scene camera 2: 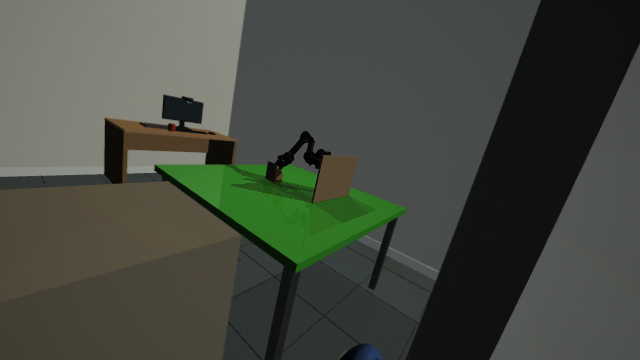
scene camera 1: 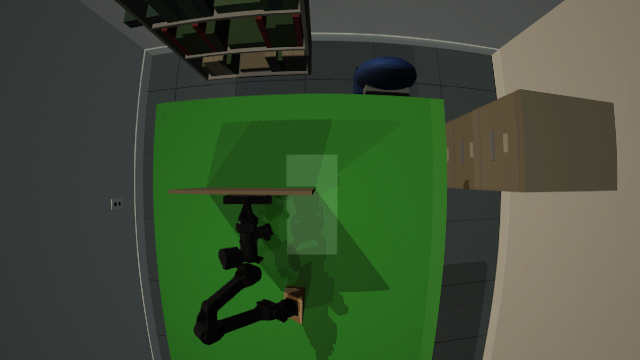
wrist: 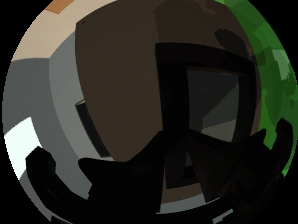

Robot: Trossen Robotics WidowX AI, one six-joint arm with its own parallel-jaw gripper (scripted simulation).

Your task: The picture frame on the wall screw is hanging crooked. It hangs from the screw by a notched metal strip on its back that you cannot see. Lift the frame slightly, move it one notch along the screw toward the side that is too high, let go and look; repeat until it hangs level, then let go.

same spot on brown wall board: point(scene camera 2: 335, 175) = point(scene camera 1: 257, 189)
